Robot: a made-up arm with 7 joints.
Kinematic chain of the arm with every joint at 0, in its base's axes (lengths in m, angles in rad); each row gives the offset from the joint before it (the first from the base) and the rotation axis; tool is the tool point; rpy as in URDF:
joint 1: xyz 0 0 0.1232 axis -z
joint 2: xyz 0 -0.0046 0.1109 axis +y
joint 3: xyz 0 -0.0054 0.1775 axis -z
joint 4: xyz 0 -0.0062 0.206 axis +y
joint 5: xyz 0 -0.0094 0.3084 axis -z
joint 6: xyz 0 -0.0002 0.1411 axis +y
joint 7: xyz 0 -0.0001 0.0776 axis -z
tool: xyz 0 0 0 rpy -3.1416 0 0
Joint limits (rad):
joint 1: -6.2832..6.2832
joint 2: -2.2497..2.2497
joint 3: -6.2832..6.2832
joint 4: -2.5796..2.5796
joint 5: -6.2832..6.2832
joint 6: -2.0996..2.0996
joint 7: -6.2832..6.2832
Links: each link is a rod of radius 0.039 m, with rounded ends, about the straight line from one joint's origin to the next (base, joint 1, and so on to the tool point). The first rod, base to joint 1, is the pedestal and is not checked.
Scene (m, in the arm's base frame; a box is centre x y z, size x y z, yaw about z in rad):
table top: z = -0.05
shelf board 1: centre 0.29 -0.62 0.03 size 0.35 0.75 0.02 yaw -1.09
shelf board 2: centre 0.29 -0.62 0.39 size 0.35 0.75 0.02 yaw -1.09
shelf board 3: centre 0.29 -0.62 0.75 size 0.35 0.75 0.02 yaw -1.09
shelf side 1: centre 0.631 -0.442 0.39 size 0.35 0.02 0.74 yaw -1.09
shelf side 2: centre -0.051 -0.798 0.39 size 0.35 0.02 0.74 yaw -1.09
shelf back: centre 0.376 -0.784 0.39 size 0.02 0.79 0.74 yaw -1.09
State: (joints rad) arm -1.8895 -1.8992 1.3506 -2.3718 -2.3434 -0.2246 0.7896
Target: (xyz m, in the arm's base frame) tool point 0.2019 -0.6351 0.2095
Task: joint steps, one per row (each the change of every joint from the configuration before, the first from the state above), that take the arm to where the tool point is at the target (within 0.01 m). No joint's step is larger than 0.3 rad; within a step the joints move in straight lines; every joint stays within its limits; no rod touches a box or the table.
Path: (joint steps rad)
1: -0.2893 0.0748 0.1052 0.2838 -0.0110 -0.0179 0.0000
2: -0.2894 0.0747 0.1051 0.2838 -0.0110 -0.0179 0.0000
3: -0.2893 0.0748 0.1052 0.2837 -0.0111 -0.0179 0.0000

